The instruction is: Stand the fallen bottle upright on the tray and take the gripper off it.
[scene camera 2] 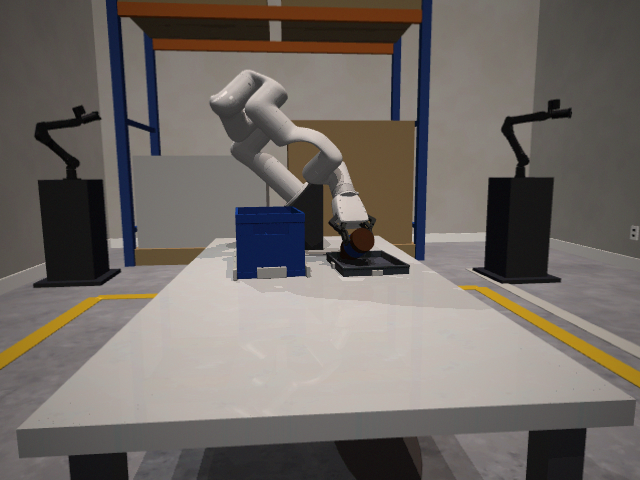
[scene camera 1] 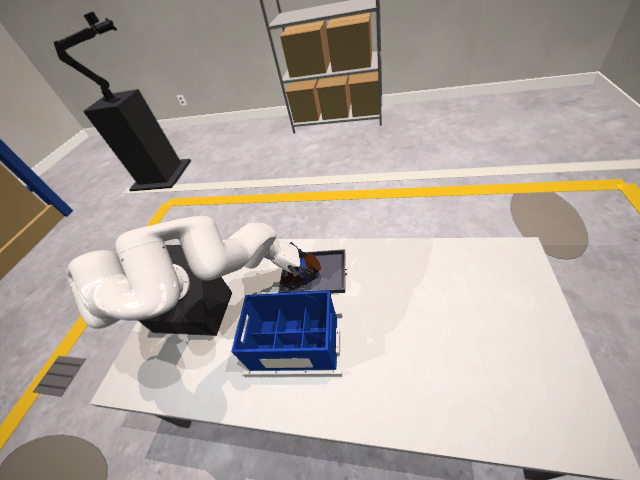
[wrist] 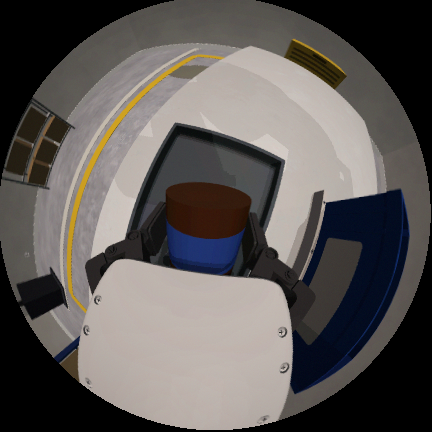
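Pixels of known places: gripper, fingertip midpoint: (scene camera 2: pixel 359 242) (scene camera 1: pixel 309 265) (wrist: pixel 205 218); arm's base, link origin: (scene camera 2: pixel 297 195).
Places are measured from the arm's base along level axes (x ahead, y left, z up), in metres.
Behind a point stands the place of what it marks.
Note:
The brown bottle (scene camera 1: pixel 312 262) {x 0.450, y 0.147, z -0.096 m} (scene camera 2: pixel 362 240) {x 0.457, y 0.158, z -0.115 m} (wrist: pixel 207 215) {x 0.435, y 0.153, z -0.081 m} with a blue band is tilted, neither upright nor flat. Its broad, flat brown end faces scene camera 2 and away from the arm's base, raised above the tray. My gripper (scene camera 1: pixel 299 270) {x 0.432, y 0.156, z -0.126 m} (scene camera 2: pixel 356 236) {x 0.432, y 0.156, z -0.126 m} (wrist: pixel 205 218) {x 0.432, y 0.156, z -0.126 m} is shut on the bottle, one finger on each side of the blue part. The dark tray (scene camera 1: pixel 333 268) {x 0.511, y 0.192, z -0.193 m} (scene camera 2: pixel 398 269) {x 0.556, y 0.240, z -0.185 m} (wrist: pixel 200 155) {x 0.518, y 0.208, z -0.193 m} lies under the bottle, which is over the tray's end nearest the arm's base. The neck is mostly hidden; whether it touches the tray I cannot tell.
A blue crate (scene camera 1: pixel 285 356) {x 0.424, y -0.213, z -0.064 m} (scene camera 2: pixel 269 248) {x 0.544, y -0.118, z -0.118 m} (wrist: pixel 370 290) {x 0.429, y -0.027, z -0.045 m} with compartments stands on the table (scene camera 1: pixel 439 335) {x 0.869, y -0.076, z -0.198 m} (scene camera 2: pixel 320 361) {x 1.116, y -0.051, z -0.198 m} (wrist: pixel 310 115) {x 0.781, y 0.022, z -0.199 m}, close beside the tray. The arm's black base block (scene camera 1: pixel 209 304) {x 0.108, y -0.035, z -0.086 m} stands behind the crate and tray as seen from scene camera 2.

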